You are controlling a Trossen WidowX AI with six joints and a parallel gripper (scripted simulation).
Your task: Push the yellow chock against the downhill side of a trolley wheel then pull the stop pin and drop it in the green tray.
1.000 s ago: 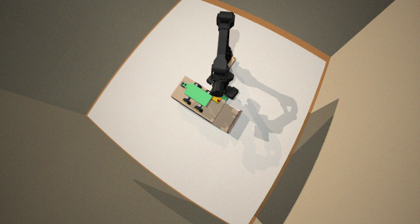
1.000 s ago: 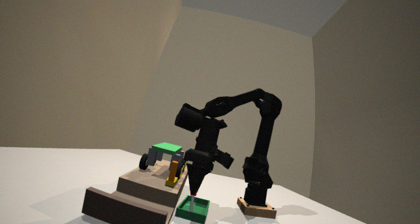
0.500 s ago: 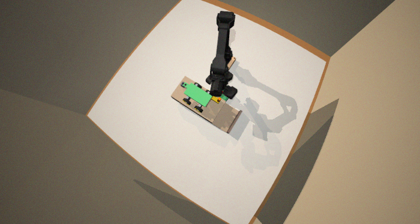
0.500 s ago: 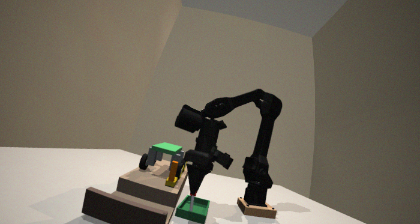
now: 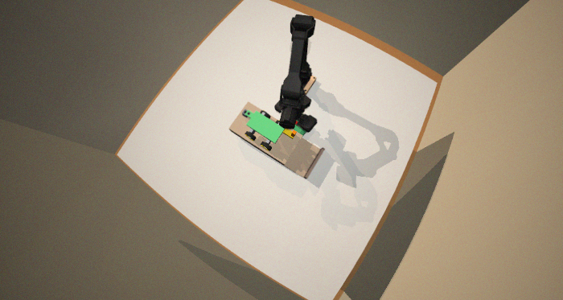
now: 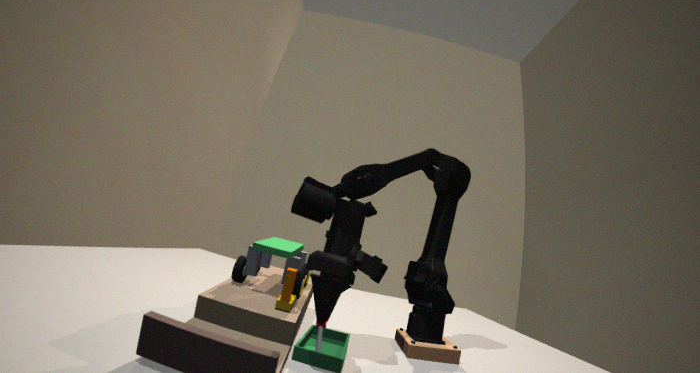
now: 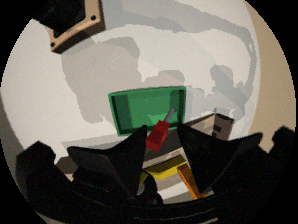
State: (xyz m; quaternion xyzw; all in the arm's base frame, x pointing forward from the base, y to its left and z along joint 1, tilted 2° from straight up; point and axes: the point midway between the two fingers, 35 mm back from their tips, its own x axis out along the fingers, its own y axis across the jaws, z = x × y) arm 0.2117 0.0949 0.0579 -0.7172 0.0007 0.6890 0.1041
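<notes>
Right now the red-headed stop pin is 10 mm to the left of my gripper tip and 10 mm below it. Round my gripper tip: brown ramp: 110 mm ahead, 100 mm to the right; yellow chock: 60 mm ahead, 30 mm above, 10 mm to the right; green tray: 60 mm below, 10 mm to the right, 10 mm behind.
</notes>
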